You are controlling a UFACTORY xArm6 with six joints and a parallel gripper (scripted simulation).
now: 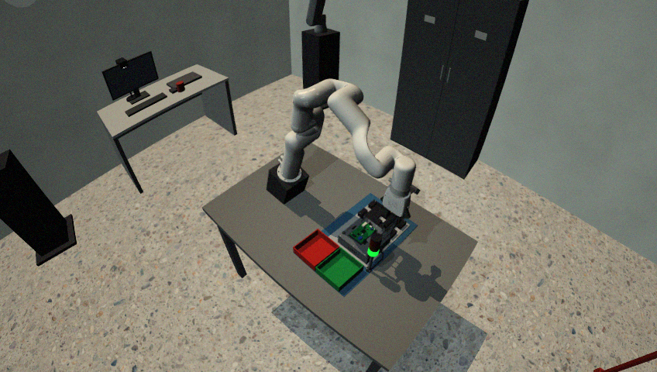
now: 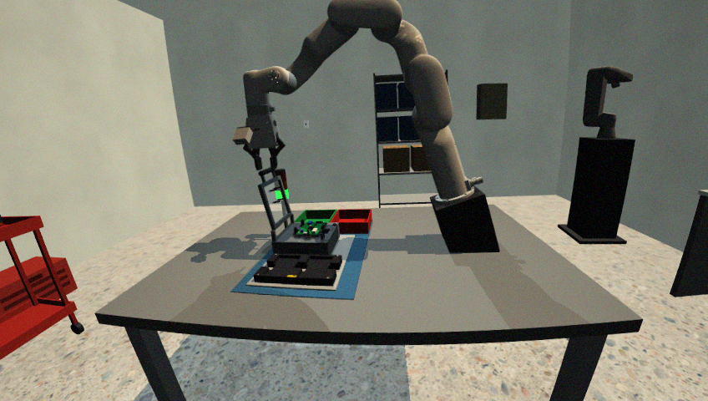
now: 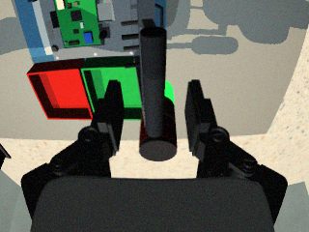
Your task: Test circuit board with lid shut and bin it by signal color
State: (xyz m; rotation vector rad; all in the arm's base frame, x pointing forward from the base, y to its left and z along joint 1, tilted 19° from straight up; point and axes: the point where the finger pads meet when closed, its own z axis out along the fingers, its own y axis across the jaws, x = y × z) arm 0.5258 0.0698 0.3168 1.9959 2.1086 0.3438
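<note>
The green circuit board is 130 mm behind my hand, 10 mm to the right of it and 220 mm below it. From my hand the other things lie so: tester lid: 20 mm behind, 110 mm below; tester plate: 130 mm behind, 220 mm below; black latch hook: 200 mm behind, 50 mm to the left, 210 mm below.
</note>
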